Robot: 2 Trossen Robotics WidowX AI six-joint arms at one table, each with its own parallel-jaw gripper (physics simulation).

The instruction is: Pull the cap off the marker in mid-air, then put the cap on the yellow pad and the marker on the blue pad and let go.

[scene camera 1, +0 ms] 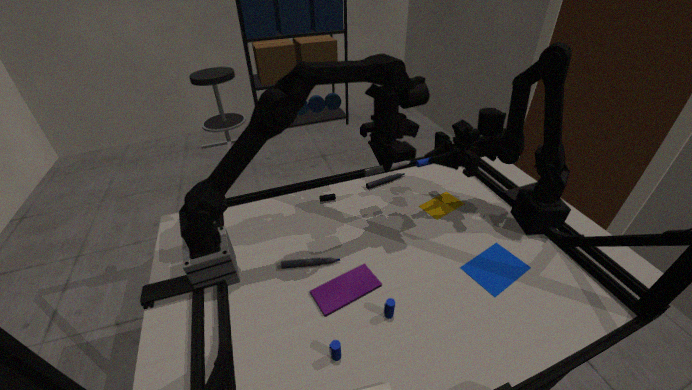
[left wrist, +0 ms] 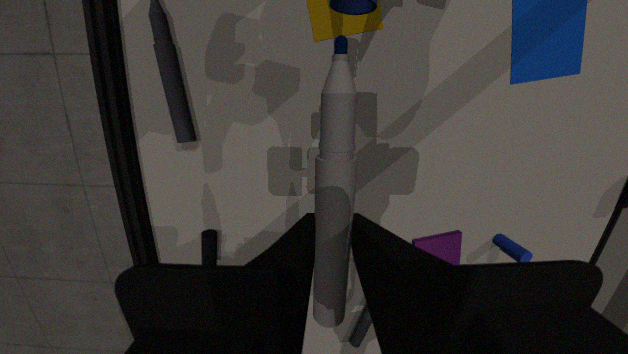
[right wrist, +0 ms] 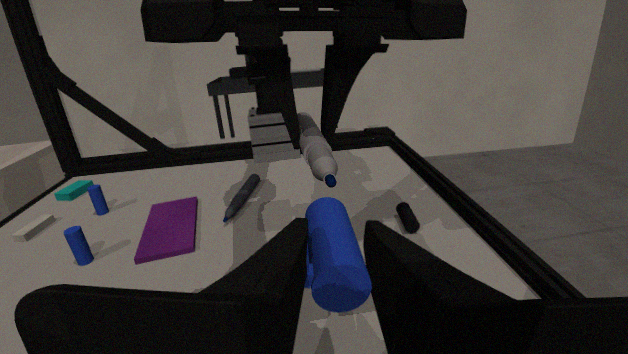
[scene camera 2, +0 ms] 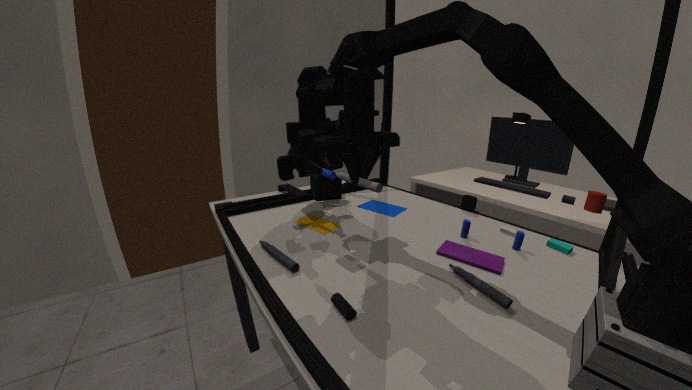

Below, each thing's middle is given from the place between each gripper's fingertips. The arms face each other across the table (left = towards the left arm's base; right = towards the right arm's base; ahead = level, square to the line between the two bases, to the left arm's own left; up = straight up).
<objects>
Now: right hand 26 cm past the blue pad [scene camera 1: 495, 269], 17 cm above it and 10 cm to the left of it. The rest, counted from my right hand: purple block [scene camera 1: 347, 288] (27 cm to the left, 24 cm behind, 17 cm below).
Now: left hand 230 mm past the purple block, 160 mm above it and 150 mm to the right of it. From my left hand the other things lie so: blue pad (240 mm behind, 220 mm to the right, 160 mm below).
</objects>
